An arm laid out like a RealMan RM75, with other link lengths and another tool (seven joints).
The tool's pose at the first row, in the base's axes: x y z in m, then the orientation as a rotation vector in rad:
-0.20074, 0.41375, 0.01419, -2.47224, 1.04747, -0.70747
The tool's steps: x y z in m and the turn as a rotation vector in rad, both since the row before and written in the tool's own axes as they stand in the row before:
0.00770, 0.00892, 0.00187, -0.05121, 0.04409, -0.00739
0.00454, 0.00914, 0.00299, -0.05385, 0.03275, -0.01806
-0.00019, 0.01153, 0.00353, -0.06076, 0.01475, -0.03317
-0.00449, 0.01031, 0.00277, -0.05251, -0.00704, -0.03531
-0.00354, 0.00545, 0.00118, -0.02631, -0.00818, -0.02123
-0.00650, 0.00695, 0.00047, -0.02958, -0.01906, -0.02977
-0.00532, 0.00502, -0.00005, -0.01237, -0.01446, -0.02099
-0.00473, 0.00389, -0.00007, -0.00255, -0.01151, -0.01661
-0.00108, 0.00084, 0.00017, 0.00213, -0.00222, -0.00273
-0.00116, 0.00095, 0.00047, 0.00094, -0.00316, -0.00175
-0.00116, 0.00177, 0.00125, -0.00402, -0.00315, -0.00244
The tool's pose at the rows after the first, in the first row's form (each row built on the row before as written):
-0.20004, 0.40242, 0.01053, -2.51572, 1.08592, -0.74959
-0.20104, 0.39314, 0.00544, -2.56991, 1.10990, -0.77910
-0.20614, 0.38540, -0.00228, -2.64316, 1.11461, -0.78492
-0.21366, 0.38114, -0.00999, -2.71363, 1.10454, -0.76240
-0.21863, 0.37949, -0.01401, -2.75193, 1.09347, -0.74434
-0.22680, 0.37863, -0.01883, -2.79979, 1.07083, -0.70964
-0.23339, 0.37827, -0.02198, -2.82613, 1.04864, -0.68604
-0.23896, 0.37827, -0.02452, -2.84061, 1.02622, -0.66949
-0.24013, 0.37827, -0.02524, -2.84081, 1.02088, -0.66709
-0.24130, 0.37820, -0.02629, -2.84136, 1.01747, -0.66283
-0.24264, 0.37741, -0.02819, -2.84661, 1.01621, -0.65705

